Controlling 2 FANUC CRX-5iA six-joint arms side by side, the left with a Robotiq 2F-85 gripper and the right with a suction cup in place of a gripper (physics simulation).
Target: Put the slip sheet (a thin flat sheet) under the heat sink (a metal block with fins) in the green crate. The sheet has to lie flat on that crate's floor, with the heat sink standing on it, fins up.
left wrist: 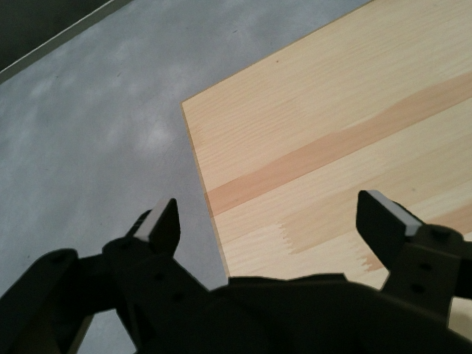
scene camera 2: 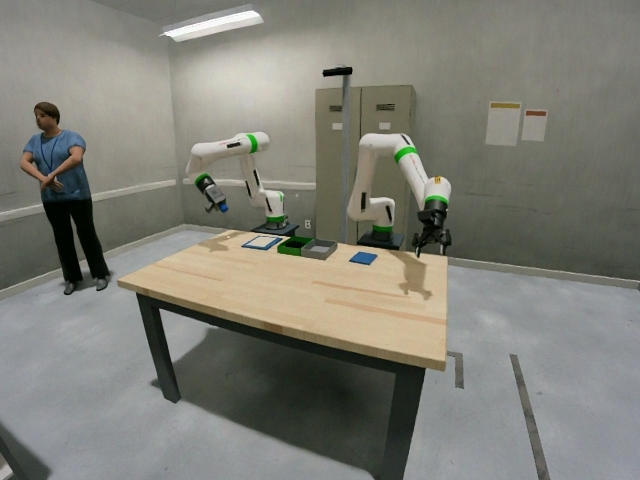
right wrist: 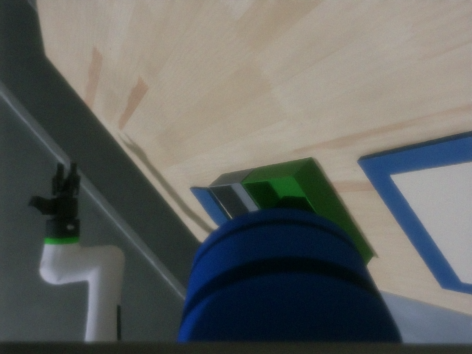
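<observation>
The white slip sheet (scene camera 2: pixel 262 241) (right wrist: pixel 440 215) lies flat on a blue tray (scene camera 2: pixel 245 246) (right wrist: pixel 417 232). The green crate (scene camera 2: pixel 286 250) (right wrist: pixel 332 210) stands near the table's back edge. The heat sink (scene camera 2: pixel 295 243) shows as black fins, fins up, inside it; its base and the crate's floor are hidden. In the right wrist view the cup hides part of the crate. My left gripper (scene camera 2: pixel 430 251) (left wrist: pixel 267 200) is open and empty above the table's back corner, far from both. My right suction cup (scene camera 2: pixel 223 207) (right wrist: pixel 285 250) hangs high in the air, tilted, with nothing on it.
A grey crate (scene camera 2: pixel 317 254) (right wrist: pixel 234 177) stands against the green crate. A flat blue square (scene camera 2: pixel 363 257) (right wrist: pixel 207 202) lies beyond it on the table, towards my left arm. A camera post (scene camera 2: pixel 345 155) rises behind the table. A person (scene camera 2: pixel 59 165) stands off the table's far end.
</observation>
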